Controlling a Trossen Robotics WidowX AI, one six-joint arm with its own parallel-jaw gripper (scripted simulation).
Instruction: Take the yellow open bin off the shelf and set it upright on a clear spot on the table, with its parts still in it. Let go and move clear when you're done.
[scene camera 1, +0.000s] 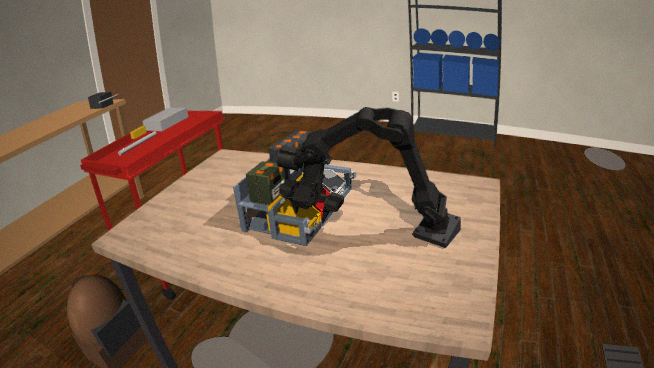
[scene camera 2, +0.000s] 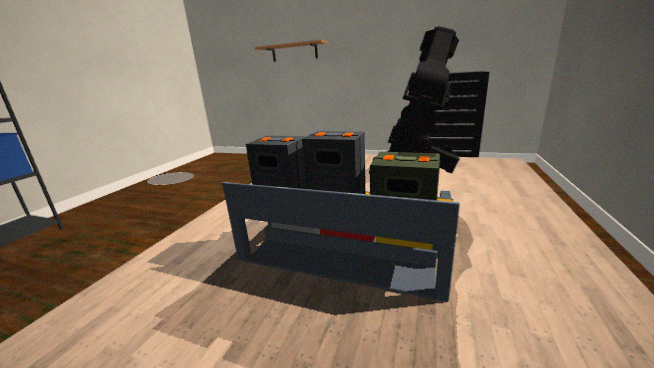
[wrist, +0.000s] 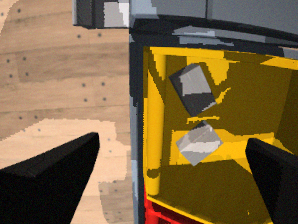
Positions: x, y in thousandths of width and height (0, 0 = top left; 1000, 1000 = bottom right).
In view: the gripper (scene camera 1: 473, 594) and a yellow bin (wrist: 837, 435).
The gripper also shows in the wrist view (wrist: 586, 641).
